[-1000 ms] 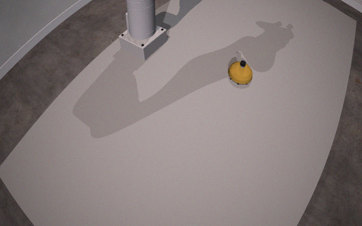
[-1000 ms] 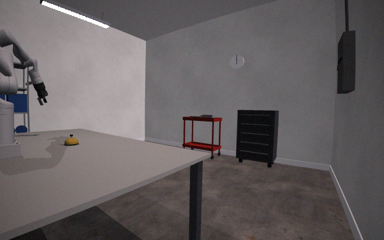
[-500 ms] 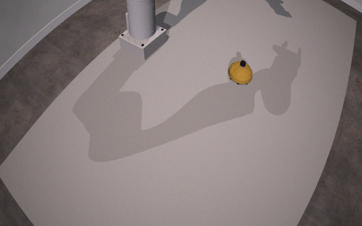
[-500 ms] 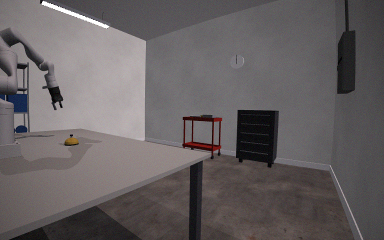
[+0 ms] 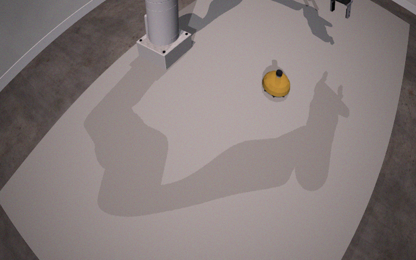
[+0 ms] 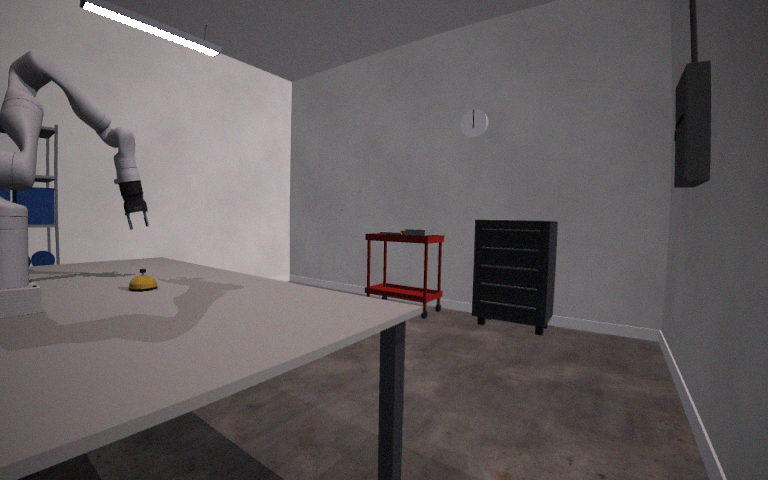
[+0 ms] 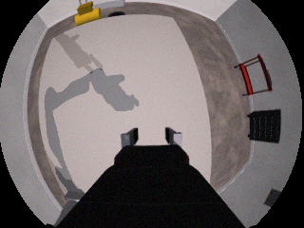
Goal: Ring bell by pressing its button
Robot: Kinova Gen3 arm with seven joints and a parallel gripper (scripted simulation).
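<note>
My hand is 260 mm to the left of the black button, 160 mm above it and 90 mm past it. Round my hand: yellow dome bell (260 mm to the right, 170 mm below, 90 mm behind).
</note>
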